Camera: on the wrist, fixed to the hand. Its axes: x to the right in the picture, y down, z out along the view.
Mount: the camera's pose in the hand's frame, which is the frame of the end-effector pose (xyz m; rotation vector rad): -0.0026 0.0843 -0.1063 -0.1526 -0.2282 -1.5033
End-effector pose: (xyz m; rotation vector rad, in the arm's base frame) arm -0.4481 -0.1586 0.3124 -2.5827 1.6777 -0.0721
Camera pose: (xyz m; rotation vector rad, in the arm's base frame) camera -0.5336 -0.1931 0.4119 -3.0703 -0.5603 0.2711
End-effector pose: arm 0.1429 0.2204 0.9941 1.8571 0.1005 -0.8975
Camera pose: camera 0.2354 0.2690 1.0806 1.2903 1.4985 -1.9712
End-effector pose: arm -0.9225 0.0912 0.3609 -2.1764 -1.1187 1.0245
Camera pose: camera -0.7994 0.0345 0.3676 -0.7165 -2.3200 0.4176
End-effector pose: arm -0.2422 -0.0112 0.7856 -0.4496 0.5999 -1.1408
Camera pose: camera -0.2527 0.0182 0.6535 -1.2383 0.0416 -2.4064
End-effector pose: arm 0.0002 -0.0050 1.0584 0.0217 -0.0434 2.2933
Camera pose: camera -0.0615 -0.0586 0.9500 0.1722 -0.2306 0.7737
